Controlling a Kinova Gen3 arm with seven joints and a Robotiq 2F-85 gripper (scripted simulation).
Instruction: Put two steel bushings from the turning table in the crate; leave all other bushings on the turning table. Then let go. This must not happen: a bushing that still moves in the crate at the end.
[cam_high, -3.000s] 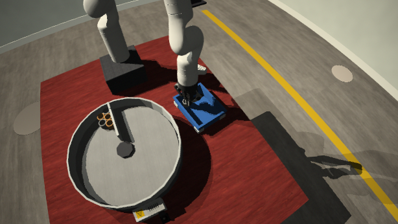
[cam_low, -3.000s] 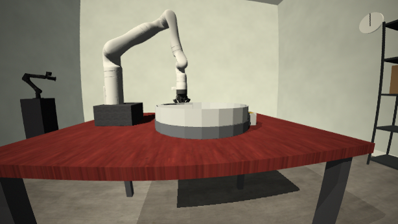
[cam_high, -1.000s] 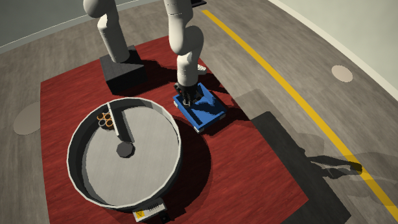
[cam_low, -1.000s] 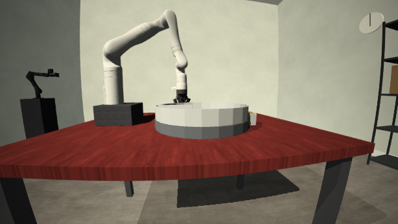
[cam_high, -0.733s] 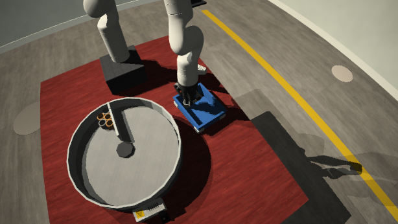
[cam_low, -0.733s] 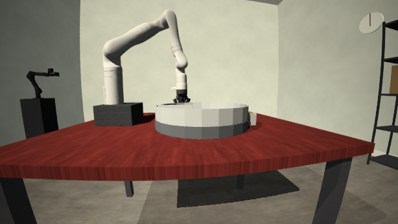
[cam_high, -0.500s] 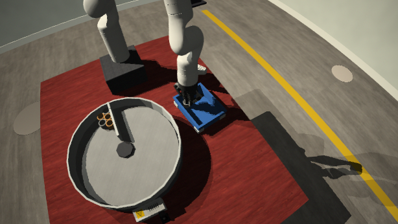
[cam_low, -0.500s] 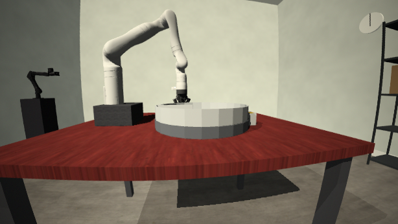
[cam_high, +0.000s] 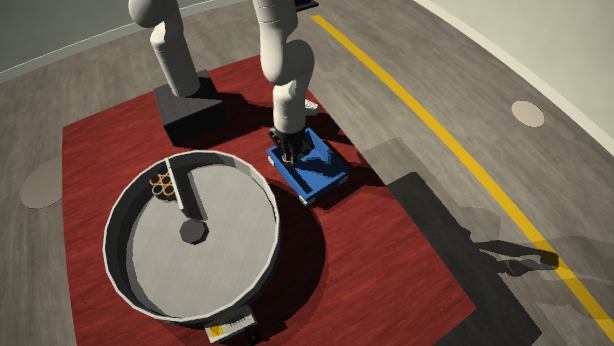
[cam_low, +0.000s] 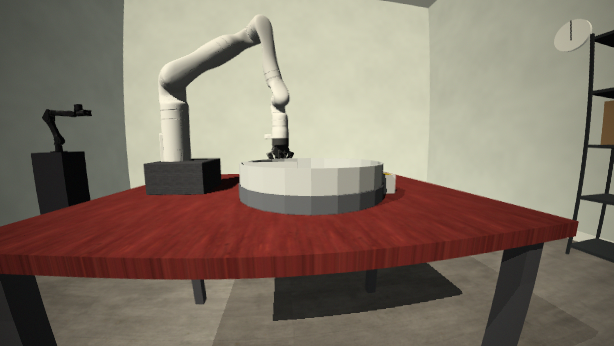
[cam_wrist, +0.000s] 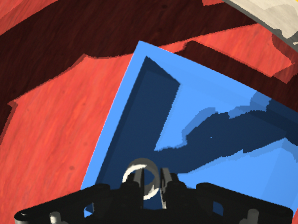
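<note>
My gripper is now 40 mm short of the blue crate, 30 mm to the right of it and 20 mm above it. From my hand the other things lie so: round turning table: 50 mm ahead, 320 mm to the right, 10 mm above.
</note>
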